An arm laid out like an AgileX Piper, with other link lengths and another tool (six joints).
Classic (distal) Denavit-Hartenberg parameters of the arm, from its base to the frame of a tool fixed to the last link. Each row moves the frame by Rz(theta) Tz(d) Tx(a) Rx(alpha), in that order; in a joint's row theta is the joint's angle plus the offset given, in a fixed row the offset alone. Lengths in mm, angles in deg.
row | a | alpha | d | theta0
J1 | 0 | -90 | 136.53 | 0
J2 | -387.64 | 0 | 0 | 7.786
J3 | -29.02 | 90 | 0 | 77.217
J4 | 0 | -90 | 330.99 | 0
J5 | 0 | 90 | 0 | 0
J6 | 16.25 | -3 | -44.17 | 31.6
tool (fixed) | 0 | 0 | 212.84 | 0
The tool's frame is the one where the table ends.
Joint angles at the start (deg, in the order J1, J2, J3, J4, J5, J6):
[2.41 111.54 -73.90 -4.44 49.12 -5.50]
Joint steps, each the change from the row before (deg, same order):
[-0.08 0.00 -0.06 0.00 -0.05 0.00]
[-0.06 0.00 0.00 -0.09 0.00 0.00]
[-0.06 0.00 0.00 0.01 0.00 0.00]
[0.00 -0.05 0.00 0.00 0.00 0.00]
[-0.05 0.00 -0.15 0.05 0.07 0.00]
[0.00 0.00 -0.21 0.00 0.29 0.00]
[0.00 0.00 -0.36 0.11 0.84 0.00]
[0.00 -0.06 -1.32 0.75 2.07 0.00]
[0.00 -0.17 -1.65 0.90 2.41 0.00]
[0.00 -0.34 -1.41 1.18 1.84 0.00]
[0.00 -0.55 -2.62 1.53 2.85 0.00]
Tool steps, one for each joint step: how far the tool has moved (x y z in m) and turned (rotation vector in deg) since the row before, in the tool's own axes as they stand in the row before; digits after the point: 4 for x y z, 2 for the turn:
[-0.0008 -0.0004 -0.0002 -0.03 -0.10 0.08]
[-0.0003 -0.0007 0.0000 0.07 -0.03 0.00]
[-0.0002 -0.0005 0.0000 0.00 0.00 0.07]
[-0.0001 0.0000 -0.0004 -0.02 -0.05 0.00]
[-0.0008 0.0000 -0.0007 -0.05 -0.06 0.09]
[-0.0005 0.0002 -0.0010 0.05 0.07 0.02]
[0.0002 0.0001 -0.0018 0.15 0.46 0.12]
[-0.0016 0.0023 -0.0070 -0.17 0.82 0.59]
[-0.0021 0.0031 -0.0098 -0.34 0.79 0.66]
[-0.0017 0.0040 -0.0103 -0.80 0.46 0.74]
[-0.0043 0.0069 -0.0186 -1.29 0.23 0.86]

